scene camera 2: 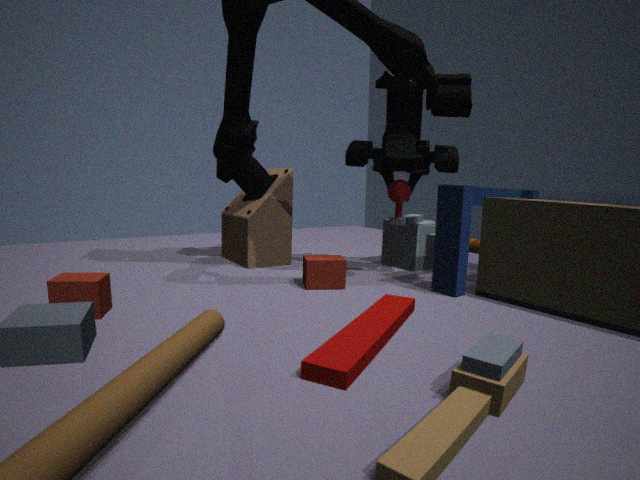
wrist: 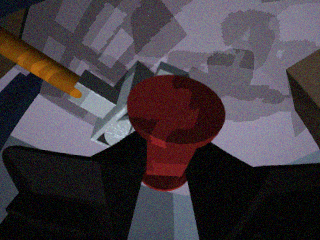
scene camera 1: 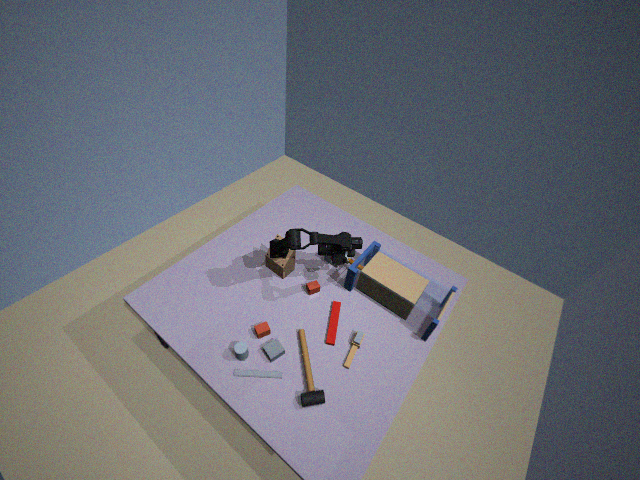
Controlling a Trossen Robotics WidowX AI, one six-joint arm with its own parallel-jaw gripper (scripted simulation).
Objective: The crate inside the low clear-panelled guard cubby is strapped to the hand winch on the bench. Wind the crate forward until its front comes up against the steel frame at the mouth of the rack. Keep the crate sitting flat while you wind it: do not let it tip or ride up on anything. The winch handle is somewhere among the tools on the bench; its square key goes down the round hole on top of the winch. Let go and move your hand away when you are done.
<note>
In view: the gripper (scene camera 2: pixel 399 200), a red knob (wrist: pixel 176 115), a red bar (scene camera 2: pixel 338 362), a hammer (scene camera 1: pixel 312 398), a red block (scene camera 2: pixel 94 287), a red block (scene camera 2: pixel 320 272) and a grey winch (wrist: pixel 116 125).
The gripper also shows in the wrist view (wrist: pixel 166 132). The wrist view does not show the red bar: it is out of frame. The wrist view does not show the hammer: it is out of frame.
</note>
